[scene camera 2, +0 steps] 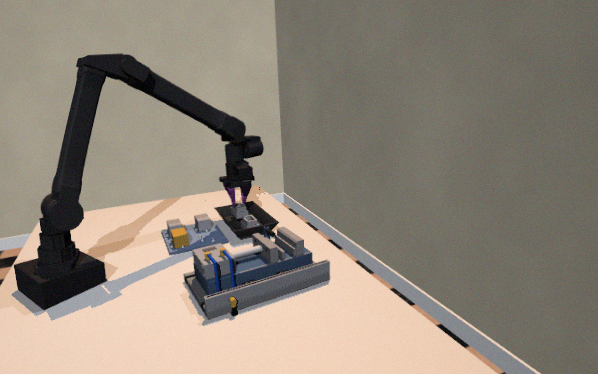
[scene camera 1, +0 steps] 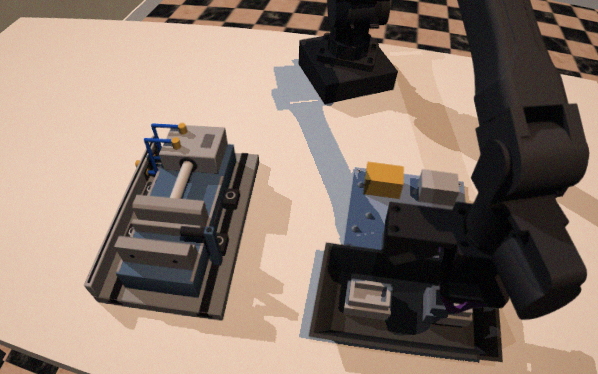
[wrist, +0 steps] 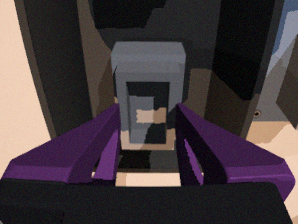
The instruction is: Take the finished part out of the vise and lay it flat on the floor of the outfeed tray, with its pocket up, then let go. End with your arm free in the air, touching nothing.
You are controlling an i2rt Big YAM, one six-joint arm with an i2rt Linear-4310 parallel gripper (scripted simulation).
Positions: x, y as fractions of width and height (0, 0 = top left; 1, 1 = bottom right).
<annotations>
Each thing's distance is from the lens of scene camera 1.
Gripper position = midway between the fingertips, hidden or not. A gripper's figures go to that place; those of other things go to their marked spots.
my gripper (scene camera 1: 0.76, 0.80): 0.58 m
orange block (scene camera 1: 0.64, 0.48): 0.69 m
</annotations>
